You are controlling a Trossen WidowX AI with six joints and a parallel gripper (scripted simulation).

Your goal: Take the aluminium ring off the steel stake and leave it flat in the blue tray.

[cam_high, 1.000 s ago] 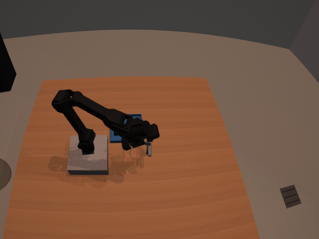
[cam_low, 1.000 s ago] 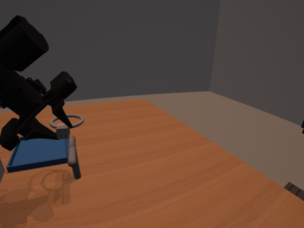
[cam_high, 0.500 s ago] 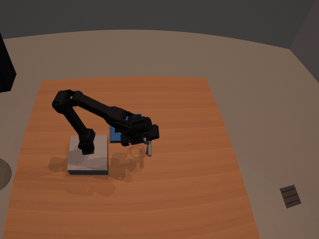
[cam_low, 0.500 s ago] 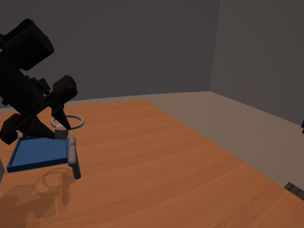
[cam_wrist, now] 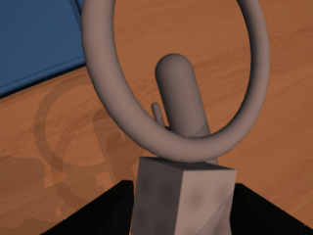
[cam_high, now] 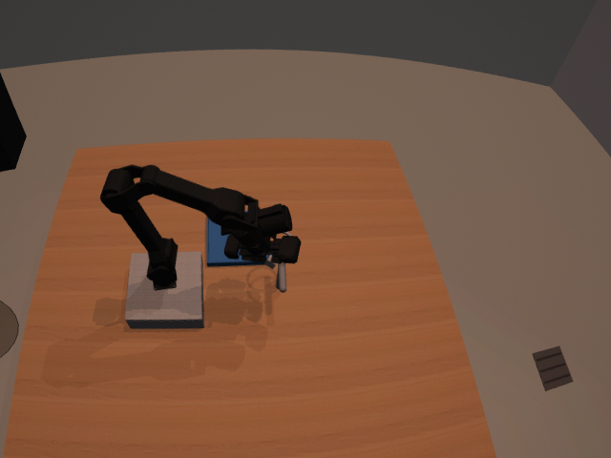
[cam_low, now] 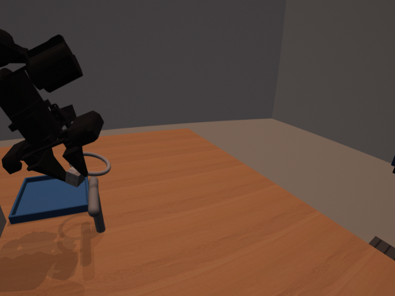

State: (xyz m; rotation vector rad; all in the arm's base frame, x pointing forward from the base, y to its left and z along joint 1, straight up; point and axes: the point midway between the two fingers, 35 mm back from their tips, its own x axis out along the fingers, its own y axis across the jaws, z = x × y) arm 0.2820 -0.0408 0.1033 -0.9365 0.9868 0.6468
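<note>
My gripper tip is now 30 mm short of the aluminium ring and 40 mm to the right of it. Round my gripper tip: blue tray 60 mm behind, 180 mm to the left, 120 mm below.
</note>
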